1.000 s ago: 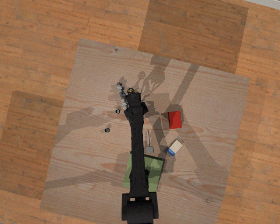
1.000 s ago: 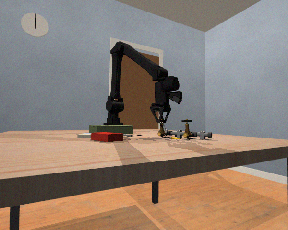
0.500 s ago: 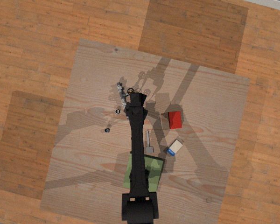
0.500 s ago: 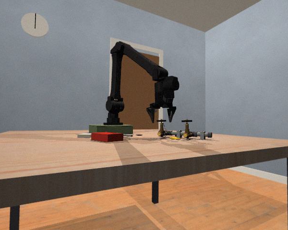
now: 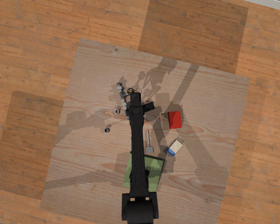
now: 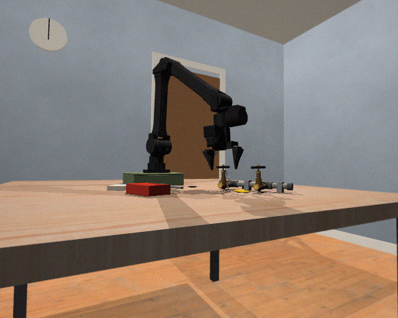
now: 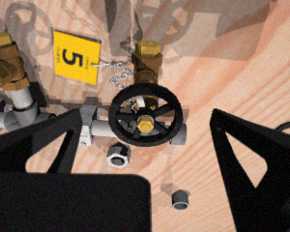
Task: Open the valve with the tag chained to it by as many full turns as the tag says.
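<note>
My hand is 60 mm short of the yellow tag, 30 mm to the right of it and 80 mm above it. From my hand the other things lie so: grey tool 200 mm behind, 160 mm to the right, 80 mm below; then red block 30 mm ahead, 280 mm to the right, 70 mm below.
</note>
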